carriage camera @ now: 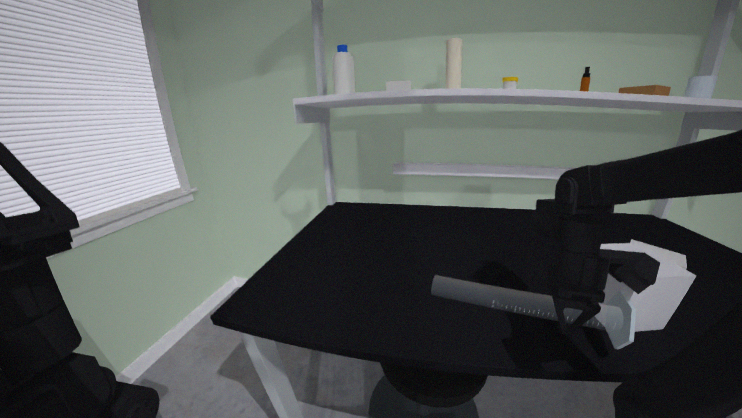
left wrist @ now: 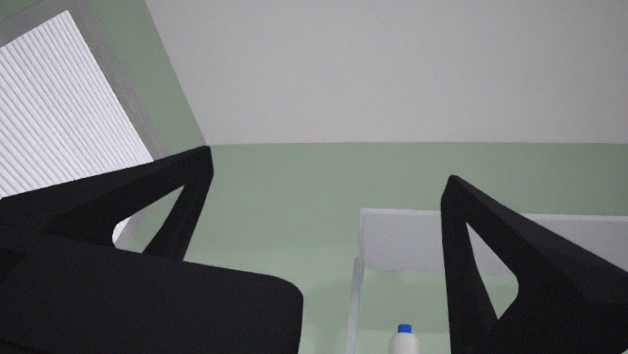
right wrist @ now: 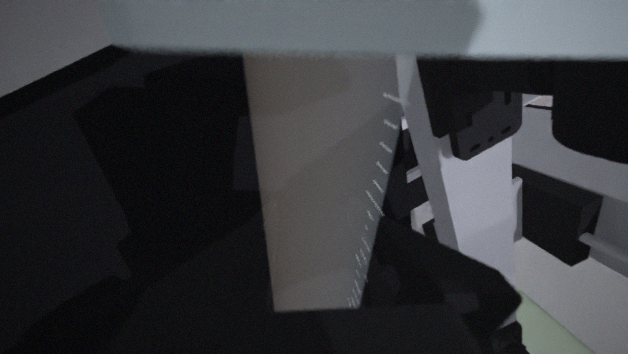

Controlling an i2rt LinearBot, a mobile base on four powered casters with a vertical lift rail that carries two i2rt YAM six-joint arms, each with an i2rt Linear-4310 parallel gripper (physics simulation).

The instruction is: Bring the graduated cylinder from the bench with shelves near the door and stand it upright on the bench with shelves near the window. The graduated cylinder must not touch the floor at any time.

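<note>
The graduated cylinder is long, grey and see-through, with white marks. It is tilted nearly level over the front right part of the black bench, its open end to the left and its pale hexagonal base to the right. My right gripper is shut on it near the base. In the right wrist view the base spans the top. Whether the cylinder touches the bench top I cannot tell. My left gripper is open and empty, raised at the far left of the carriage view, beside the window.
A white faceted object lies on the bench behind the cylinder's base. A shelf above holds a blue-capped bottle, a tall cream cylinder, an orange bottle and a brown box. A dark round stool stands under the front edge.
</note>
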